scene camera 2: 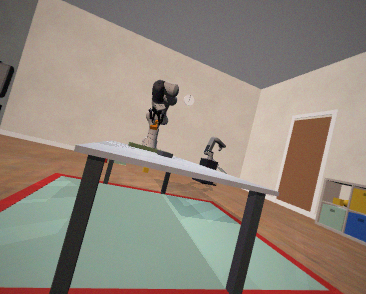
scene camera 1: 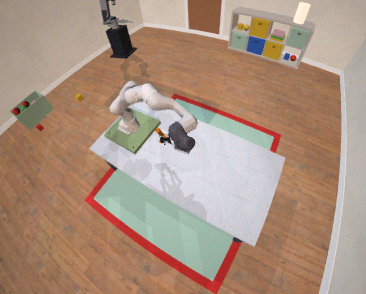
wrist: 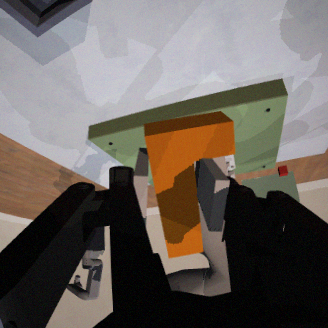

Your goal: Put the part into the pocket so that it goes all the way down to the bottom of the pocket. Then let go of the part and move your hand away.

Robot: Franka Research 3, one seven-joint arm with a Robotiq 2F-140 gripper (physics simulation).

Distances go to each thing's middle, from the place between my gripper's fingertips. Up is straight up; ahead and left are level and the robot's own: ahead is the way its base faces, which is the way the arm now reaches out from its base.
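Orange part [wrist: 172,145]: 10 mm to the right of my hand, 10 mm behind it, 20 mm above it.
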